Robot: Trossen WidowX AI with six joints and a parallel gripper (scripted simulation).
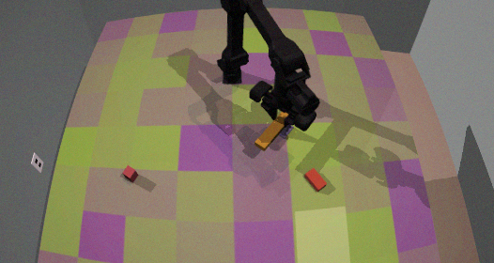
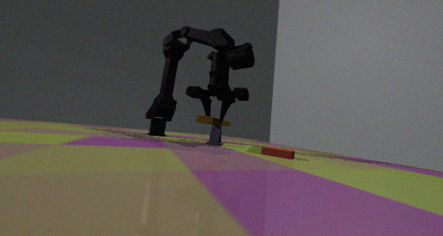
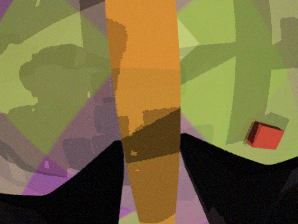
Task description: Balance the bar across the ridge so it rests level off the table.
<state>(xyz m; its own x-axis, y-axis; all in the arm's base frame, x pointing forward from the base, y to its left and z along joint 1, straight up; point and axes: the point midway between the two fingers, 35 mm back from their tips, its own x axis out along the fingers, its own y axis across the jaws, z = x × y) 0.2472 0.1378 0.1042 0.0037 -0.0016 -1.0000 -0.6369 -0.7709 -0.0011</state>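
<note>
The bar is 2 cm behind my gripper tip and 2 cm to the left of it. From my gripper tip the other things lie so: small red cube: 14 cm ahead, 45 cm to the right, 5 cm below; flat red block: 16 cm ahead, 10 cm to the left, 6 cm below.
</note>
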